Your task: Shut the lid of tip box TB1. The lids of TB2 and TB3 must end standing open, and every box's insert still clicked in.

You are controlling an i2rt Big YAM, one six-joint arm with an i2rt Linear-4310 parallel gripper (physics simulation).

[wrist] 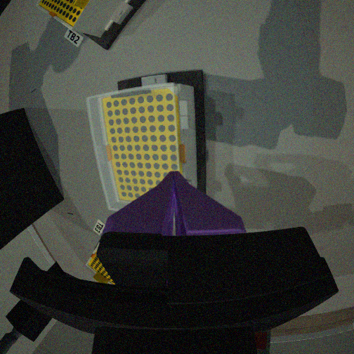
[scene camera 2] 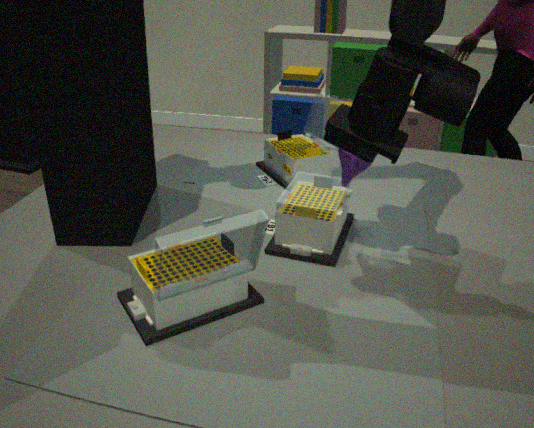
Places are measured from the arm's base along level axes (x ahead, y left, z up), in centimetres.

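Pixels of known places: gripper, fingertip midpoint: (scene camera 2: 344, 184).
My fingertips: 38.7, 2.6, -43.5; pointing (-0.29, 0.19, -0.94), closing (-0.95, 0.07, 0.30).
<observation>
Ahead of a thing's pixels: the offset from my fingertips to its top centre, as dx, dy, dz. "spot": to the spot under its first point.
White tip box TB1 @[-5.6, +0.7, -1.8] (scene camera 2: 307, 232) (wrist: 187, 130) stands mid-table on a dark base. Its clear lid @[spot: -4.6, +5.0, -1.8] (scene camera 2: 320, 178) (wrist: 98, 150) lies over the yellow insert @[-4.4, +0.7, -2.1] (scene camera 2: 314, 201) (wrist: 142, 135); I cannot tell whether it is fully seated. My gripper (scene camera 2: 345, 182) (wrist: 173, 178) is shut and empty, with purple fingertips near TB1's rear edge; contact is unclear. TB2 @[-15.7, -20.2, -3.0] (scene camera 2: 200, 300) (wrist: 97, 22) stands at front left in the scene view, its clear lid (scene camera 2: 255, 237) tilted open, yellow insert level. TB3 @[-14.0, +21.7, -3.0] (scene camera 2: 277, 162) (wrist: 102, 270) stands behind TB1, insert showing; its lid is hard to make out.
A tall black block (scene camera 2: 100, 125) (wrist: 25, 175) stands left of the boxes. TB3 is close behind TB1, near the arm (scene camera 2: 382, 95). A shelf unit (scene camera 2: 273, 75) with coloured bins and a person (scene camera 2: 505, 75) are beyond the table.
</observation>
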